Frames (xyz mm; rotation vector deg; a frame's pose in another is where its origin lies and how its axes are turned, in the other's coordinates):
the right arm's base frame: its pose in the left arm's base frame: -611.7 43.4 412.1 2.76 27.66 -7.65
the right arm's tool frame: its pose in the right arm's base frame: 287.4 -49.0 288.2 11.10 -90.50 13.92
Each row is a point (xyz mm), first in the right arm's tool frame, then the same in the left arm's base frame.
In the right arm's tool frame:
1: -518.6 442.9 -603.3
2: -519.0 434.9 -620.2
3: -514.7 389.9 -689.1
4: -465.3 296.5 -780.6
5: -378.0 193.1 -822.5
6: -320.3 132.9 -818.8
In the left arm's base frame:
1: 19.1 495.6 -142.2
2: 34.9 490.4 -150.7
3: 103.5 456.7 -181.5
4: 218.0 376.7 -187.1
5: 306.4 277.3 -138.5
6: 335.9 214.6 -91.9

